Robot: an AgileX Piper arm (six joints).
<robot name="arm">
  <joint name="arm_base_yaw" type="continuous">
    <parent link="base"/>
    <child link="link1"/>
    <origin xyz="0 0 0.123" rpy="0 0 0"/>
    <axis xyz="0 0 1"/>
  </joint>
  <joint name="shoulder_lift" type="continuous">
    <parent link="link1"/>
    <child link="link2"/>
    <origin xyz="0 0 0" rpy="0 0 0"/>
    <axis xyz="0 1 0"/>
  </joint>
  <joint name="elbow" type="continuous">
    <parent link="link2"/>
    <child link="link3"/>
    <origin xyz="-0.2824 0 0.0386" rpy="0 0 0"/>
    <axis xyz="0 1 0"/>
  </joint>
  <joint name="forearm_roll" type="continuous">
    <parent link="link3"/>
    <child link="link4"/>
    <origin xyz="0.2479 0 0.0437" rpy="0 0 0"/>
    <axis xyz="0.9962 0 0.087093"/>
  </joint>
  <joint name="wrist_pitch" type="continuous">
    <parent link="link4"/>
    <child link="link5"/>
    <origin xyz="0 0 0" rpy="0 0 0"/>
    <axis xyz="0 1 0"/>
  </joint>
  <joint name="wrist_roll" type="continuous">
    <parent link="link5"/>
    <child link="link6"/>
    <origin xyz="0.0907 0 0.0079" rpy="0 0 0"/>
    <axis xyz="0.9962 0 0.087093"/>
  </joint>
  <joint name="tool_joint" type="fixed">
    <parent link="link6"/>
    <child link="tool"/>
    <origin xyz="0 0 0" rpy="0 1.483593 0"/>
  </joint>
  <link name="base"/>
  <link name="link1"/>
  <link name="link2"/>
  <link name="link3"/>
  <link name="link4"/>
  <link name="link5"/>
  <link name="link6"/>
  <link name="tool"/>
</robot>
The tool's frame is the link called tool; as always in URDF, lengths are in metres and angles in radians. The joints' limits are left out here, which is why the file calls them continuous.
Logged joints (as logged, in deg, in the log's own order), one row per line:
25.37 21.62 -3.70 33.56 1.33 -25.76
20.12 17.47 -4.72 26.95 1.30 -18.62
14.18 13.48 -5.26 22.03 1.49 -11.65
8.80 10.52 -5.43 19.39 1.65 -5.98
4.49 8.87 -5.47 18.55 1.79 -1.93
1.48 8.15 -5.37 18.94 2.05 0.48
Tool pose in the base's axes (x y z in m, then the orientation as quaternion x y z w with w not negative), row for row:
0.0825 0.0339 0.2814 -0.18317 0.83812 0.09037 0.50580
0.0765 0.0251 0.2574 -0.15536 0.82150 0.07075 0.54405
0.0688 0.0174 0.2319 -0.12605 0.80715 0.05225 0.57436
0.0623 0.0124 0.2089 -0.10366 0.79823 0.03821 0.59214
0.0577 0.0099 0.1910 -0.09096 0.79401 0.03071 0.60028
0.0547 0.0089 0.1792 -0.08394 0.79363 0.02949 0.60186
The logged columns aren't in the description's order. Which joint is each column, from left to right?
Columns, left to right: shoulder_lift, arm_base_yaw, wrist_roll, wrist_pitch, forearm_roll, elbow.
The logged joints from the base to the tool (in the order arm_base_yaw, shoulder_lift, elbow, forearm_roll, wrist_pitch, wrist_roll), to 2 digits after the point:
21.62 25.37 -25.76 1.33 33.56 -3.70
17.47 20.12 -18.62 1.30 26.95 -4.72
13.48 14.18 -11.65 1.49 22.03 -5.26
10.52 8.80 -5.98 1.65 19.39 -5.43
8.87 4.49 -1.93 1.79 18.55 -5.47
8.15 1.48 0.48 2.05 18.94 -5.37

